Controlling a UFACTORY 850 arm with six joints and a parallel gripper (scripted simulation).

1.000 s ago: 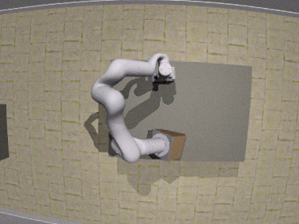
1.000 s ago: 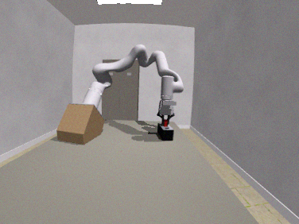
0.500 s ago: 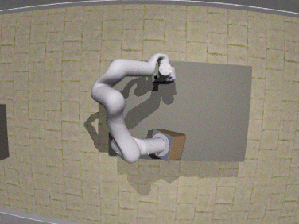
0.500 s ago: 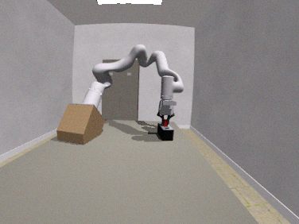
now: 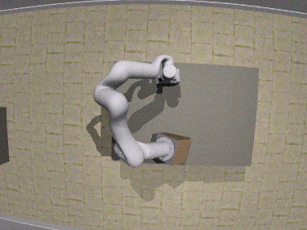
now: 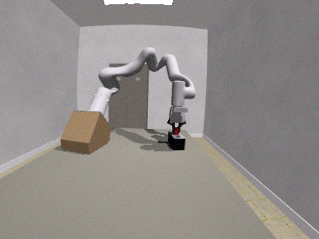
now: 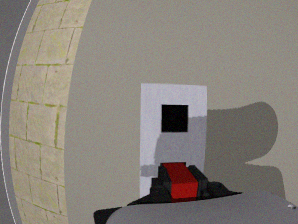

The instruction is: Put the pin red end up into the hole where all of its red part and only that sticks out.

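Right now my hand is 10 mm above the pin. Also, from my hand: block (70 mm below).
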